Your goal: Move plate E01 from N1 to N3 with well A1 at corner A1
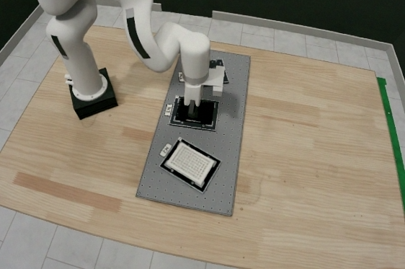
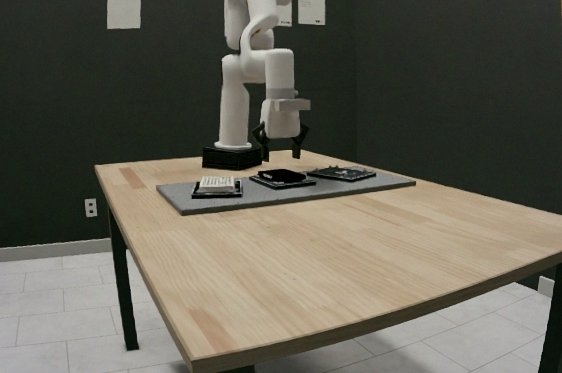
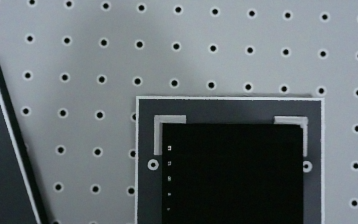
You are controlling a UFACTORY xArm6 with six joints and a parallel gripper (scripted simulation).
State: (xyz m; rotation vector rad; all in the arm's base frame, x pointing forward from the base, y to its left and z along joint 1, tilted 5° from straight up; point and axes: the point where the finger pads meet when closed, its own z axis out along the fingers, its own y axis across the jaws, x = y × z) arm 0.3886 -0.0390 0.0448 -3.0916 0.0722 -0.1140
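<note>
Now: hand 5 cm above the black plate E01. Round my hand: white plate E07: 19 cm to the right, 5 cm below, 1 cm ahead; nest N3: 7 cm below.
</note>
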